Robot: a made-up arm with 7 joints. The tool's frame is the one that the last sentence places.
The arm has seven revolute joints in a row. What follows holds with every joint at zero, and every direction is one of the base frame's.
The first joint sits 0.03 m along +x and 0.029 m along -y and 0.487 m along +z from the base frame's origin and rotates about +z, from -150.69 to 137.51 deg.
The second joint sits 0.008 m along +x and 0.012 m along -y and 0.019 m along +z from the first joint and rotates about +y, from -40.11 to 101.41 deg.
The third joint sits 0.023 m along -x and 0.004 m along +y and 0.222 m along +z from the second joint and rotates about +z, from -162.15 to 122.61 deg.
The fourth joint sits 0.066 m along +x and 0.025 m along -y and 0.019 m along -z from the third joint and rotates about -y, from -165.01 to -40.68 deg.
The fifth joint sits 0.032 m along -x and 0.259 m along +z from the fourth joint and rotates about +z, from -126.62 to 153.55 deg.
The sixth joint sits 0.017 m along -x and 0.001 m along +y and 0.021 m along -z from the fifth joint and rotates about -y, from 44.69 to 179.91 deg.
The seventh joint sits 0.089 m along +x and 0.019 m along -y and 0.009 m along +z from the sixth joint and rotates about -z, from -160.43 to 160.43 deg.
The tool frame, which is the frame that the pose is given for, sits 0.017 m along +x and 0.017 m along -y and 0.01 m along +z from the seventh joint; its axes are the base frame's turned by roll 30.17, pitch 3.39 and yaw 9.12 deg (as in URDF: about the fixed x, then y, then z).
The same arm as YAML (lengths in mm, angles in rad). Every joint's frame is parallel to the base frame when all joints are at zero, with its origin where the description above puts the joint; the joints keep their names.
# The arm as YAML. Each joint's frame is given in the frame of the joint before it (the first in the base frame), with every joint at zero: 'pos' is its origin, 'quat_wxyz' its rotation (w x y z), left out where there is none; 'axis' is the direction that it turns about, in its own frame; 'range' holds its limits. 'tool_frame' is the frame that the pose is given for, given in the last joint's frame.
length_unit: mm
angle_unit: rad
joints:
  - joint: joint 1
    pos: [30.0, -29.0, 487.0]
    axis: [0.0, 0.0, 1.0]
    range: [-2.63, 2.4]
  - joint: joint 2
    pos: [8.0, -12.0, 19.0]
    axis: [0.0, 1.0, 0.0]
    range: [-0.7001, 1.7699]
  - joint: joint 3
    pos: [-23.0, 4.0, 222.0]
    axis: [0.0, 0.0, 1.0]
    range: [-2.8301, 2.1399]
  - joint: joint 4
    pos: [66.0, -25.0, -19.0]
    axis: [0.0, -1.0, 0.0]
    range: [-2.88, -0.71]
  - joint: joint 5
    pos: [-32.0, 0.0, 259.0]
    axis: [0.0, 0.0, 1.0]
    range: [-2.2099, 2.68]
  - joint: joint 6
    pos: [-17.0, 1.0, -21.0]
    axis: [0.0, -1.0, 0.0]
    range: [0.78, 3.14]
  - joint: joint 7
    pos: [89.0, -19.0, 9.0]
    axis: [0.0, 0.0, -1.0]
    range: [-2.8, 2.8]
tool_frame:
  pos: [17.0, -17.0, 10.0]
  quat_wxyz: [0.962675, 0.257044, 0.049151, 0.069056]

